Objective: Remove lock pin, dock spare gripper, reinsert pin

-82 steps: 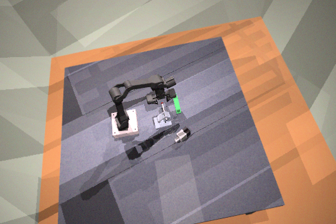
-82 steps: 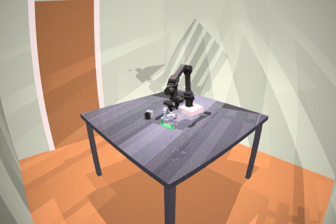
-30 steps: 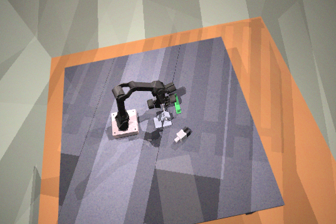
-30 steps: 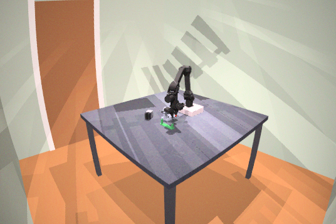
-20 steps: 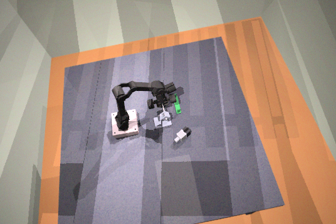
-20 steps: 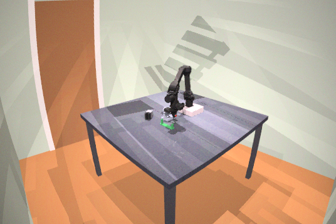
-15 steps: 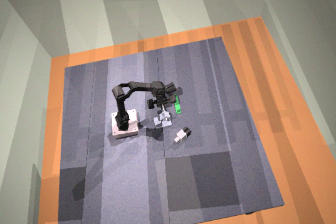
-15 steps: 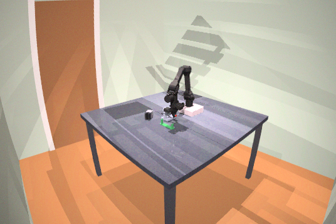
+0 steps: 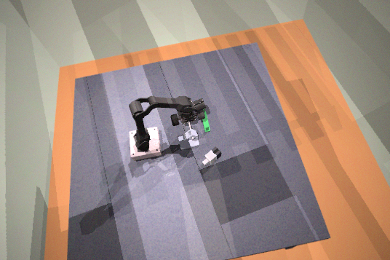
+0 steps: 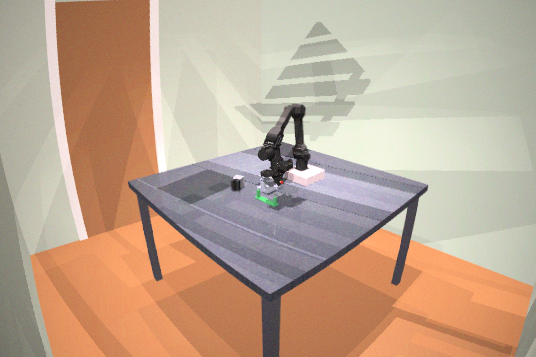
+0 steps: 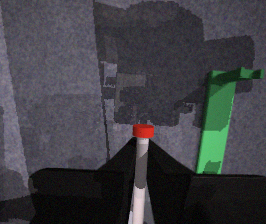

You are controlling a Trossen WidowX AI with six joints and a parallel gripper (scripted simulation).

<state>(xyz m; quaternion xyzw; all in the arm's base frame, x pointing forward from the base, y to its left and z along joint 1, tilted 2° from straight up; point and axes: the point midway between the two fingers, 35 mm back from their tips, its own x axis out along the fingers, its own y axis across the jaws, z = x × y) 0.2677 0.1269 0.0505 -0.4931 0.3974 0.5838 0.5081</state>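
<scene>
Right now my gripper tip is 10 cm short of the green bracket, 2 cm to the right of it and 3 cm above it. From my gripper tip the other things lie so: spare gripper: 11 cm ahead, 22 cm to the right, 3 cm below; then grey mount: 1 cm ahead, 10 cm to the right.
</scene>
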